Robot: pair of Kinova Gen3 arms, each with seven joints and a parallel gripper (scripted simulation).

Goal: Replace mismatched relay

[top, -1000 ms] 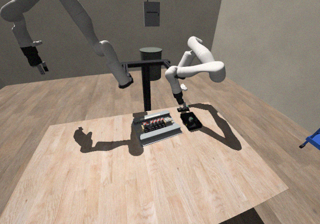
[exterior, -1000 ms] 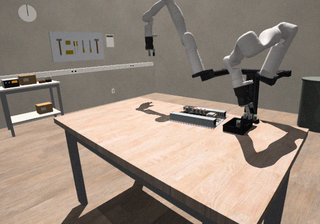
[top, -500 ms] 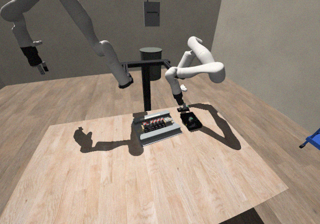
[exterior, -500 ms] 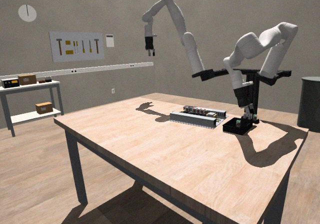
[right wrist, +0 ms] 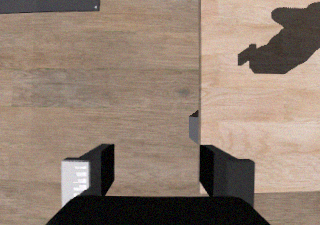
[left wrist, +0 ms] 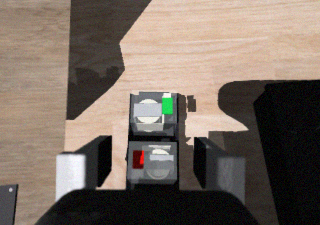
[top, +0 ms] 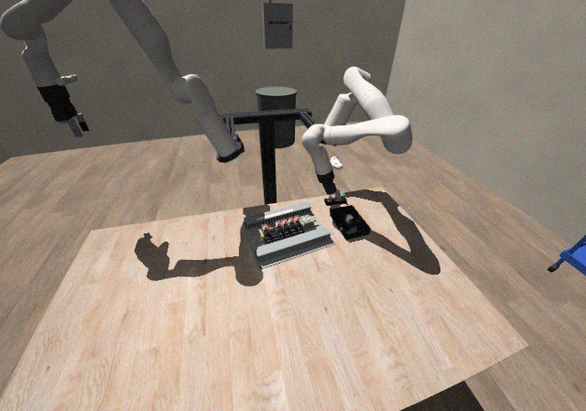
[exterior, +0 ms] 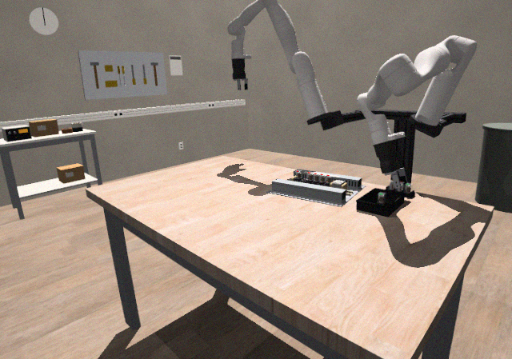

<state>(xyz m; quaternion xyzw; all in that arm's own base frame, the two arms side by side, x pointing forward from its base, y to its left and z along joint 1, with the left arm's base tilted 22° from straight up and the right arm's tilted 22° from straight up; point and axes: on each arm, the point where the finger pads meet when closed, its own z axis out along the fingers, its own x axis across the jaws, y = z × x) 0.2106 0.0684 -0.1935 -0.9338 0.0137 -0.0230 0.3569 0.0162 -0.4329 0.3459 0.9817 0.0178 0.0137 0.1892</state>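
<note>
My left gripper is now 40 mm above the spare rack. Round my left hand: black parts tray: 160 mm ahead, 20 mm to the right, 30 mm below; then relay panel: 110 mm ahead, 300 mm to the right, 30 mm below.
</note>
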